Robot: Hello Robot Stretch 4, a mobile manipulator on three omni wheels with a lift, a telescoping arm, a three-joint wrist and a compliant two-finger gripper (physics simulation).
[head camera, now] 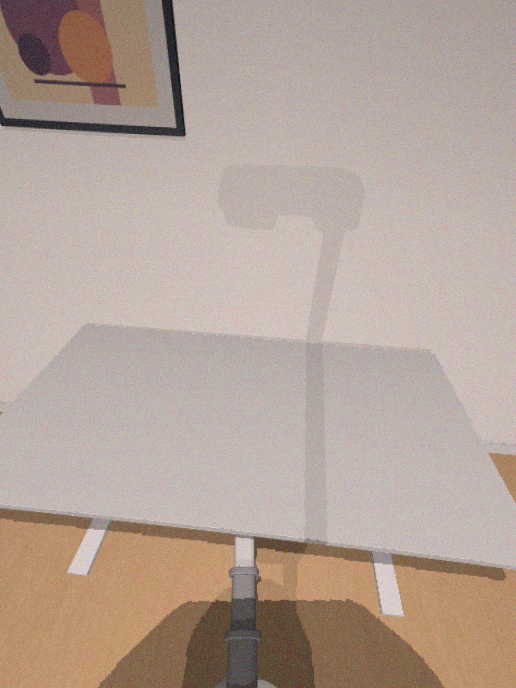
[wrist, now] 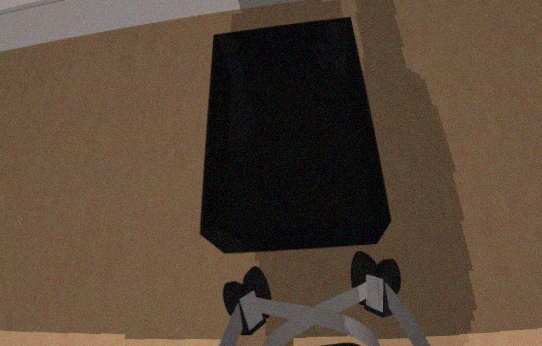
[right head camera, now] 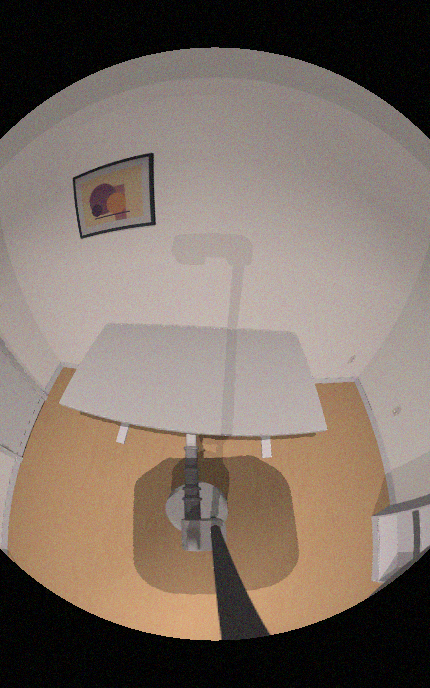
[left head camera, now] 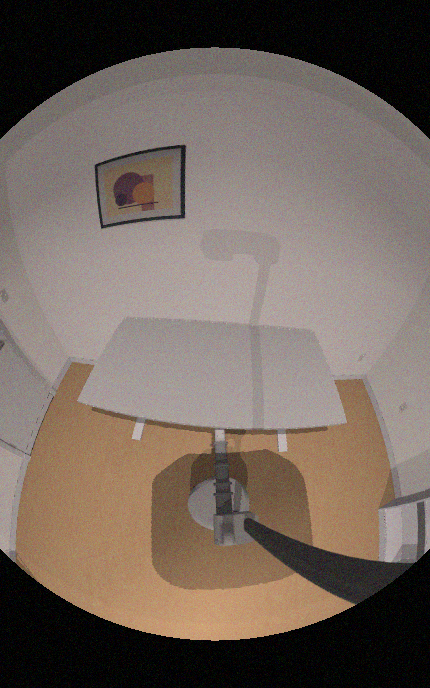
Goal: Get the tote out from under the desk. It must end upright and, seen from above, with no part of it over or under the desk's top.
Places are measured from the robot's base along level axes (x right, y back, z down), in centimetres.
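Pixels of known places: gripper, between the fingertips: (wrist: 309, 279).
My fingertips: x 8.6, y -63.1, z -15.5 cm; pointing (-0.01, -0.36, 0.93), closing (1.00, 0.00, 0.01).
Behind a point stands the place of what it marks.
The black tote (wrist: 295, 140) @(x 9.5, y -85.8, z 2.4 cm) stands on the floor in the wrist view, seen steeply from above; it looks upright, though its dark inside is hard to make out. It does not show in the head views, where the desk's top (head camera: 183, 433) @(x -19.6, y -67.3, z -69.2 cm) (left head camera: 202, 375) @(x -8.6, y -69.1, z -69.3 cm) (right head camera: 177, 380) @(x -6.5, y -68.8, z -69.3 cm) hides the space below. My gripper (wrist: 309, 279) @(x 8.6, y -63.1, z -15.5 cm) is open, its two fingertips apart at the near end of the tote in the wrist view, with no tote wall seen between them. The head views do not show the gripper; the arm (head camera: 243, 611) @(x 0.0, y -27.5, z -55.3 cm) (left head camera: 222, 476) @(x 0.2, y -16.9, z -55.7 cm) (right head camera: 191, 476) @(x 0.4, y -19.6, z -55.6 cm) runs in under the desk's front edge.
Pale desk feet (head camera: 88, 547) (head camera: 387, 583) stick out on the floor left and right of the arm. A wall with a baseboard (wrist: 125, 22) @(x -20.8, y -120.5, z 1.5 cm) stands beyond the tote. A white cabinet (left head camera: 398, 532) (right head camera: 390, 542) stands at the right. A framed picture (left head camera: 141, 187) @(x -43.4, y -121.5, z -161.9 cm) hangs on the wall.
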